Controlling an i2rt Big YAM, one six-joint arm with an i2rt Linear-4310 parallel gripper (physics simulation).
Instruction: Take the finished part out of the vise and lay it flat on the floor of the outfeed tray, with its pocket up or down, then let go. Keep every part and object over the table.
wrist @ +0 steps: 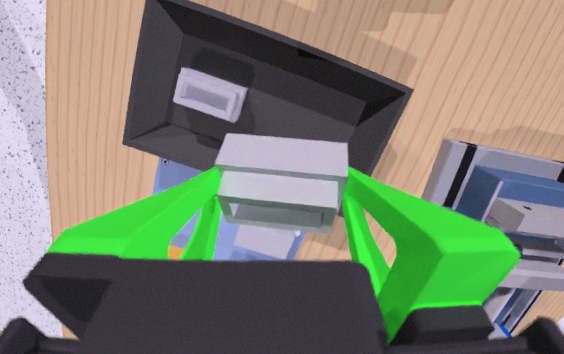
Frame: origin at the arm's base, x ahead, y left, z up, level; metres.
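Seen in the pictures: gripper, between the fingertips: (pixel 282 177).
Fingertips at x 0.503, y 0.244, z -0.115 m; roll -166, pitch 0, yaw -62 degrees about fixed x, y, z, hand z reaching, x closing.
Observation:
A point is followed by its place in that frame.
My gripper (pixel 282 177) @(x 0.503, y 0.244, z -0.115 m) is shut on a light grey metal part (pixel 282 150) @(x 0.516, y 0.251, z -0.114 m), gripped by its two ends between the green fingers. The held part has a step along its side, and its rectangular pocket opening faces the camera's lower side. The part hangs in front of the near wall of the black outfeed tray (pixel 145 75) @(x 0.487, y 0.377, z -0.239 m); its height above the tray is hard to tell. Another grey part (pixel 210 95) @(x 0.498, y 0.318, z -0.243 m) lies in the left half of the tray with its pocket up. The vise (pixel 500 185) @(x 0.562, y 0.034, z -0.216 m), blue and grey, is at the right, partly behind the right finger.
A blue plate (pixel 167 180) @(x 0.382, y 0.330, z -0.268 m) with a grey block (pixel 265 241) @(x 0.387, y 0.203, z -0.232 m) and an orange patch (pixel 175 253) @(x 0.298, y 0.287, z -0.257 m) lies on the near side of the tray, partly behind the fingers. The wooden table (pixel 90 125) @(x 0.397, y 0.436, z -0.276 m) ends at the left, with speckled floor (pixel 22 165) beyond.

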